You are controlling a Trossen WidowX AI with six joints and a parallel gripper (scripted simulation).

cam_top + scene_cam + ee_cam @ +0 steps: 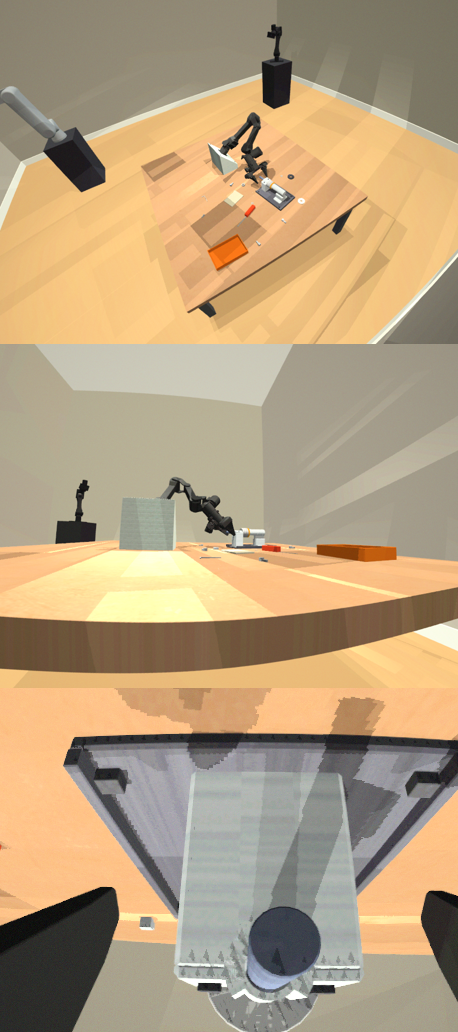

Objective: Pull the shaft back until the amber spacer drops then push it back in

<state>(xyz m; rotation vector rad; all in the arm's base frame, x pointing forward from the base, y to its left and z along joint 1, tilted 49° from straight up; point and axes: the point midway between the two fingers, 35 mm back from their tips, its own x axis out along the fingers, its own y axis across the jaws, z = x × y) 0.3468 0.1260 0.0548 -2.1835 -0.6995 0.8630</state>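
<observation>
Right now the dark shaft is 5 cm ahead of my gripper tip, 1 cm to the left of it and 2 cm above it. The rest, counted from my gripper tip: beige card (1 cm behind, 23 cm to the right, 6 cm below); then black washer (4 cm ahead, 22 cm to the left, 6 cm below); then amber spacer (9 cm ahead, 2 cm to the left, 1 cm above).
</observation>
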